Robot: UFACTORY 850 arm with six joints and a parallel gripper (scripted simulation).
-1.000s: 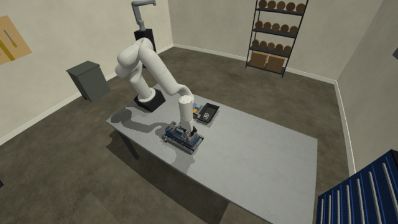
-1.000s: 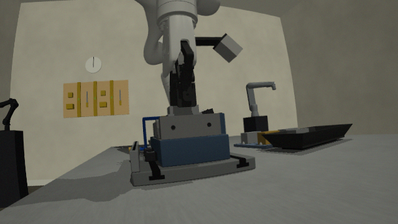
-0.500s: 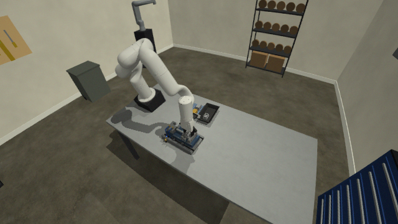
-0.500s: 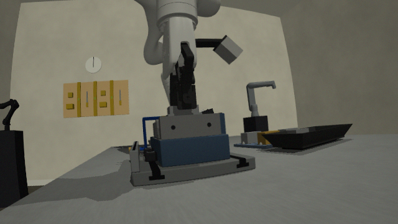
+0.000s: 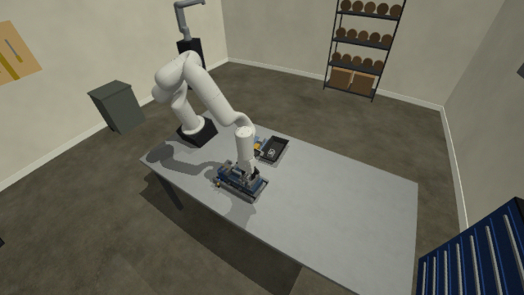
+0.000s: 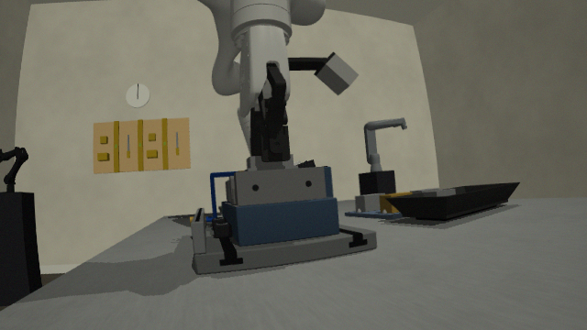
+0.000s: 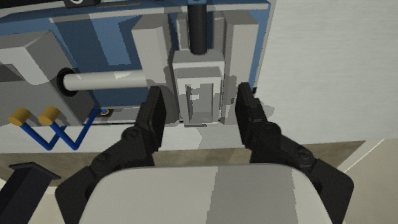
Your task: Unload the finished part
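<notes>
My hand is 8 cm past the screw rod, 2 cm to the right of it and 4 cm above it. From my hand the other things lie so: blue fixture plate (12 cm behind, 36 cm to the left, 12 cm below); then yellow block (8 cm behind, 31 cm to the left, 10 cm below).
</notes>
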